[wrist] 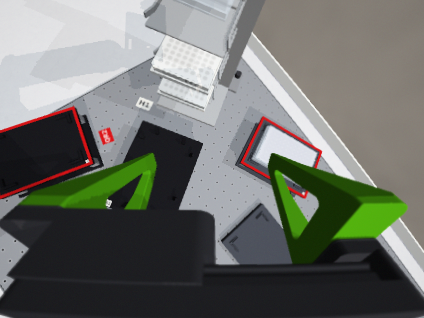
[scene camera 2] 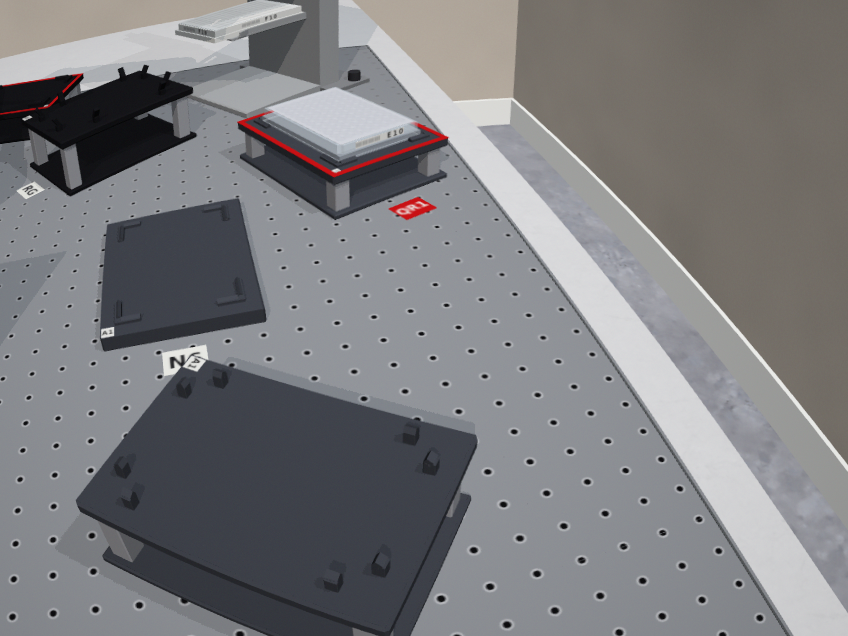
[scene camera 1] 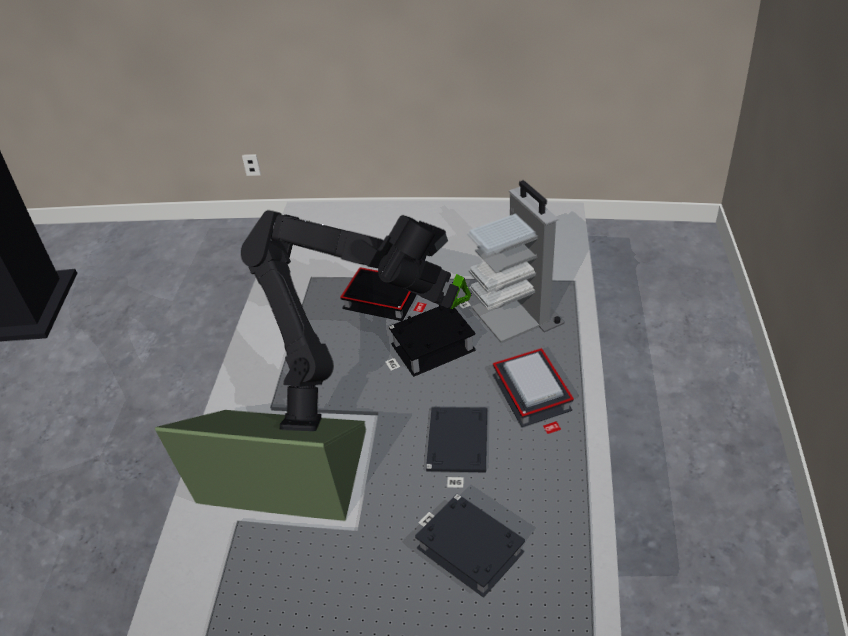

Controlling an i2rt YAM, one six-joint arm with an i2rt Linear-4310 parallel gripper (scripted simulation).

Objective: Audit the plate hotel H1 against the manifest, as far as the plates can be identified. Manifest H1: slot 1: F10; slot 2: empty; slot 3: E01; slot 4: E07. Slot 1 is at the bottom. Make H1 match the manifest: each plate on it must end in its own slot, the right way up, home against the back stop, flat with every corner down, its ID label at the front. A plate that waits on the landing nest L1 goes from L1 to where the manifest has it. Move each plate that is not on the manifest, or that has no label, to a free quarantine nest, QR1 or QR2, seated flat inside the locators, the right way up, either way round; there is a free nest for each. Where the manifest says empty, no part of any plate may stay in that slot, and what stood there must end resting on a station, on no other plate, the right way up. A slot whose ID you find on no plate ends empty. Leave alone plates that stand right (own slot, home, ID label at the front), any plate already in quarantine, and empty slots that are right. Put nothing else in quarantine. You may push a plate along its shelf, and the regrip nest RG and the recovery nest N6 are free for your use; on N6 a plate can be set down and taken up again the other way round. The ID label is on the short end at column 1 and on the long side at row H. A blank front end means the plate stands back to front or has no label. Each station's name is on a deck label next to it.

Labels:
my gripper: wrist 212, 159; scene camera 1 452, 289; not seen in scene camera 2 (out of frame)
clear well plate: wrist 273, 140; scene camera 2; scene camera 1
same spot on clear well plate: point(scene camera 1: 533, 380) = point(scene camera 2: 340, 117)

